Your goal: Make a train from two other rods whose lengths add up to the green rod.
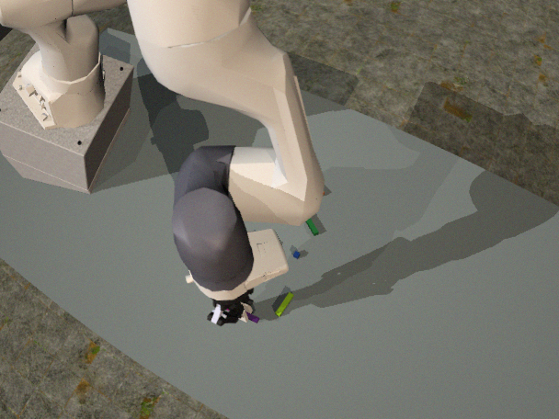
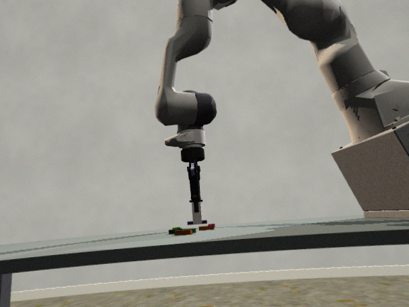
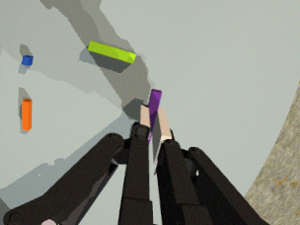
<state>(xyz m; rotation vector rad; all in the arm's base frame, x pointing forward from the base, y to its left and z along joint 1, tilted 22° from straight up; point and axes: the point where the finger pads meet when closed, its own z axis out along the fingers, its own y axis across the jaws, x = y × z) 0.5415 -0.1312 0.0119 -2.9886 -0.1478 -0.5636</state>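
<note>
Right now the purple rod is 30 mm below my hand. Round my hand: lime rod (60 mm to the left, 50 mm ahead, 40 mm below); magenta rod (40 mm below, 40 mm behind); blue rod (160 mm to the left, 40 mm below, 20 mm ahead).
</note>
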